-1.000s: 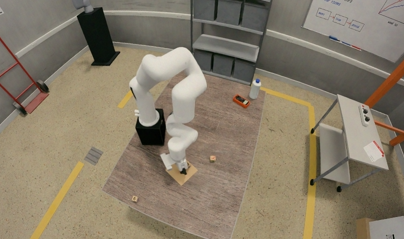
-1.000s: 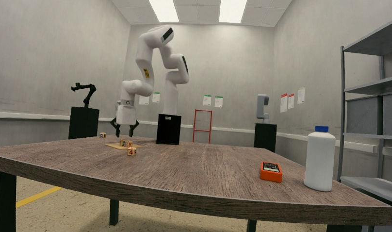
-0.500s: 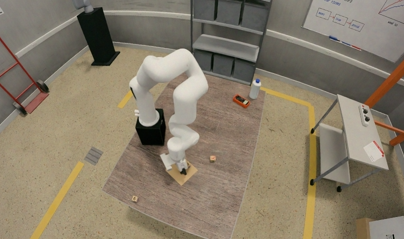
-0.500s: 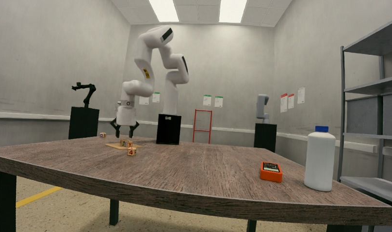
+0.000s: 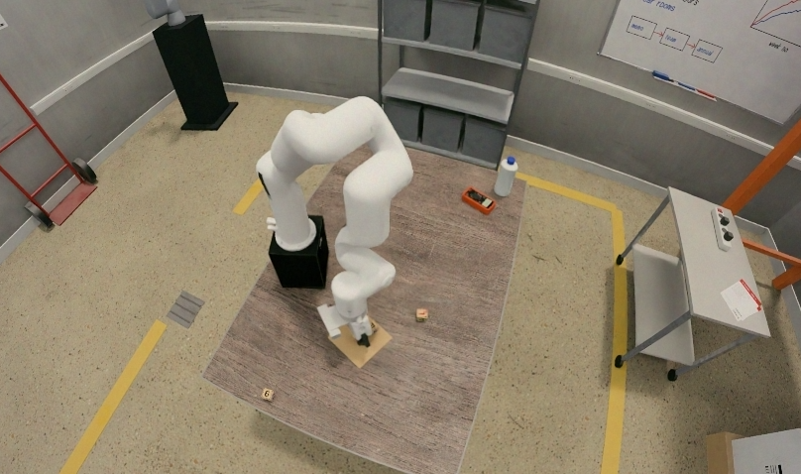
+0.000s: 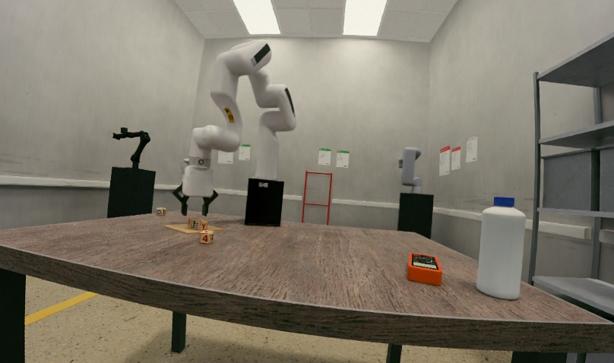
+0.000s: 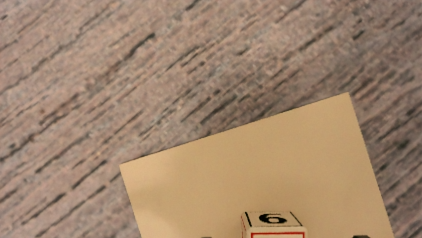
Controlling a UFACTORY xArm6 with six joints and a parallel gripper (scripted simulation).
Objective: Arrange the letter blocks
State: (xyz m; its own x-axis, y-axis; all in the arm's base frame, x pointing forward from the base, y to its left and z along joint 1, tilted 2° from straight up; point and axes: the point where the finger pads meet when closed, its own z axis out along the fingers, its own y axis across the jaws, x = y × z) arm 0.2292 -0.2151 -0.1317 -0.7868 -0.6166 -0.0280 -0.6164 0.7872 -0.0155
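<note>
My hand is 60 mm above the tan mat. The rest, counted from my hand: white bottle (450 mm ahead, 710 mm to the left, 20 mm above).
</note>
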